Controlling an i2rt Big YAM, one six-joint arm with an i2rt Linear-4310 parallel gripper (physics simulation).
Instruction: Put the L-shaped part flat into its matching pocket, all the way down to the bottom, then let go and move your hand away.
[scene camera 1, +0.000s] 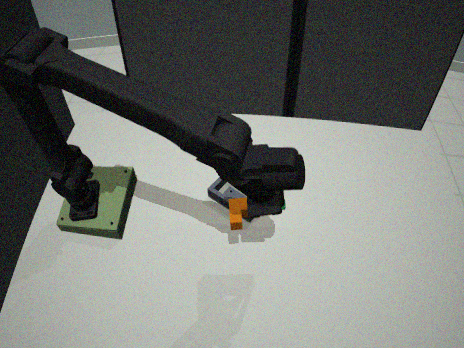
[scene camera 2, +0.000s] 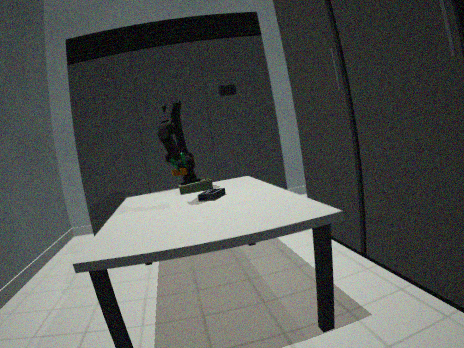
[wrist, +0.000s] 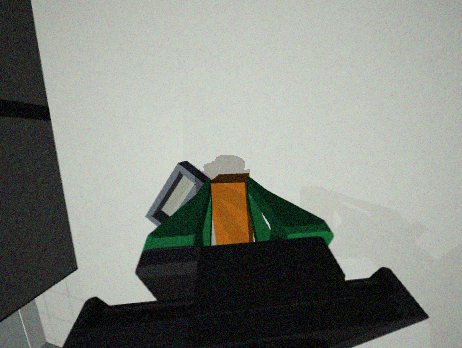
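Where they show: gripper, fingertip midpoint: (scene camera 1: 279, 202) (scene camera 2: 183, 170) (wrist: 228, 183); arm's base at its link origin: (scene camera 1: 85, 201) (scene camera 2: 190, 183).
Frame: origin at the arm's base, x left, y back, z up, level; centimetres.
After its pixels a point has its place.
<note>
The orange L-shaped part (scene camera 1: 237, 206) {x -15.0, y -40.6, z 13.1 cm} (scene camera 2: 179, 172) {x -16.2, y -44.5, z 11.8 cm} (wrist: 230, 212) {x -15.1, y -47.3, z 13.5 cm} is held between the green fingers of my gripper (wrist: 228, 183) {x -15.1, y -49.6, z 12.7 cm}. In scene camera 2 it hangs well above the table. My gripper is shut on one leg of the part; its other leg is mostly hidden behind the gripper body in the wrist view. The dark grey-blue pocket block (scene camera 1: 214, 192) {x -0.5, y -36.7, z -1.0 cm} (scene camera 2: 212, 195) {x -3.3, y -50.9, z -2.0 cm} (wrist: 155, 212) {x 5.0, y -41.9, z -1.6 cm} lies on the table. In the wrist view it is left of and below the part, partly hidden by the left finger. In scene camera 1 the arm hides part of it.
The arm's green base plate (scene camera 1: 117, 200) {x -1.2, y -10.3, z 0.8 cm} (scene camera 2: 188, 189) {x -5.1, y -11.5, z -2.2 cm} stands on the white table (scene camera 1: 350, 250) {x -22.1, y -69.9, z -4.6 cm} (scene camera 2: 250, 215) {x -4.3, y -94.8, z -4.6 cm}. Dark panels (scene camera 1: 200, 50) (wrist: 30, 175) stand beyond the table's edge. The arm's shadow falls on the table below the held part.
</note>
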